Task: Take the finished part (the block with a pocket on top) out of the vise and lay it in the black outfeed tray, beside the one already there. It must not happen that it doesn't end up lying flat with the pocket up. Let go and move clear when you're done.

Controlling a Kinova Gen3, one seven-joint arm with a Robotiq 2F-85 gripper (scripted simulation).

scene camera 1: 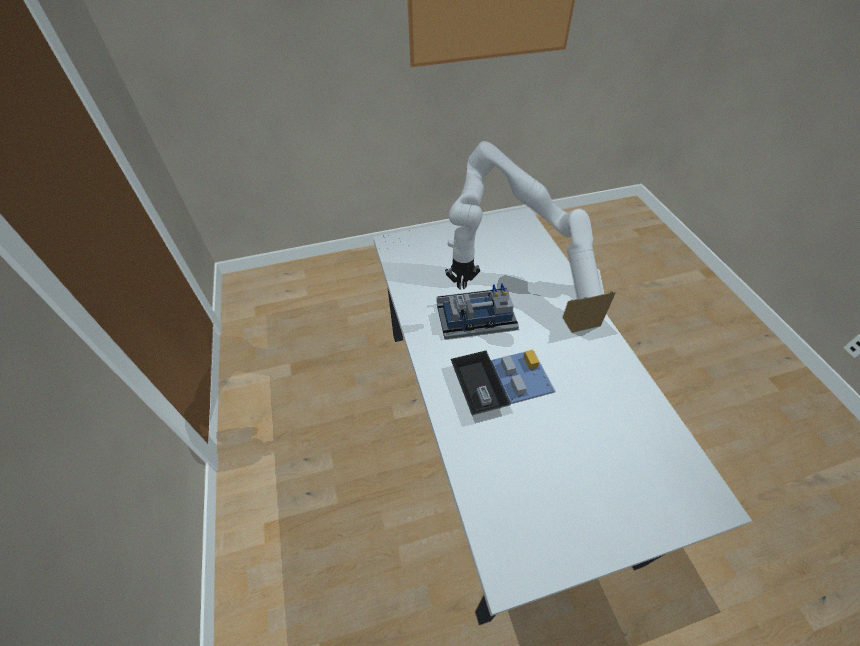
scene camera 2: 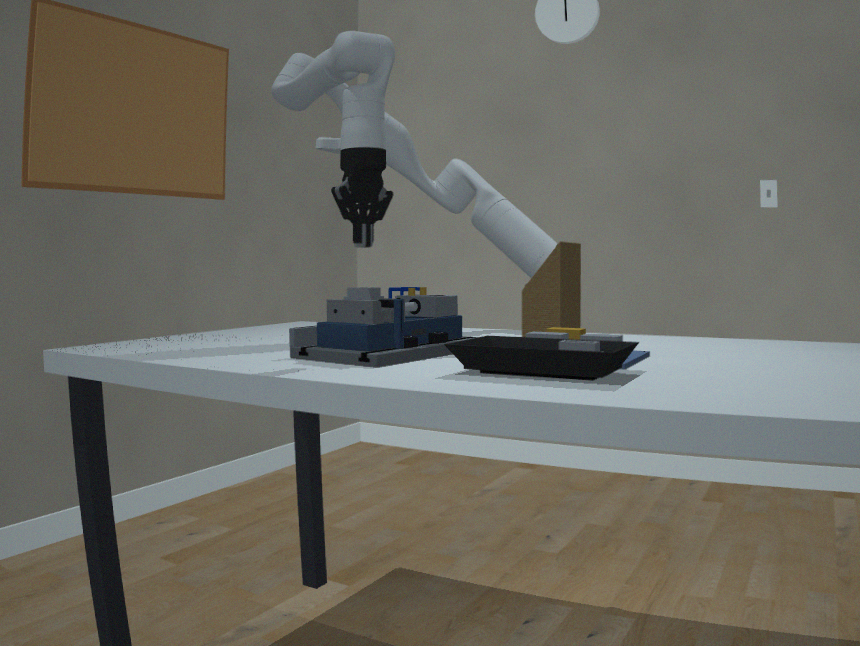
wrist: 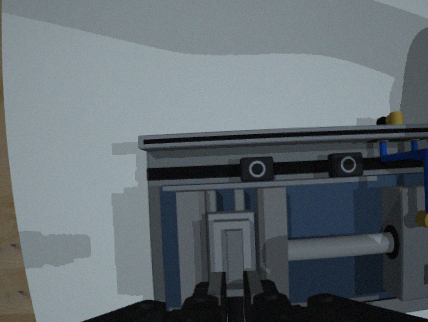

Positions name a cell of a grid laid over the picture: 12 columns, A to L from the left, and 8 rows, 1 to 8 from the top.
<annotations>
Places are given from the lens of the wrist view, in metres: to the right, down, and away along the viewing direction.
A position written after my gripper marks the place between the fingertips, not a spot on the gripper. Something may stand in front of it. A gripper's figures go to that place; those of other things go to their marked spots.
my gripper (wrist: G8): 0.01, 0.06, 0.16
finished part (wrist: G6): 0.01, 0.05, 0.24
</annotations>
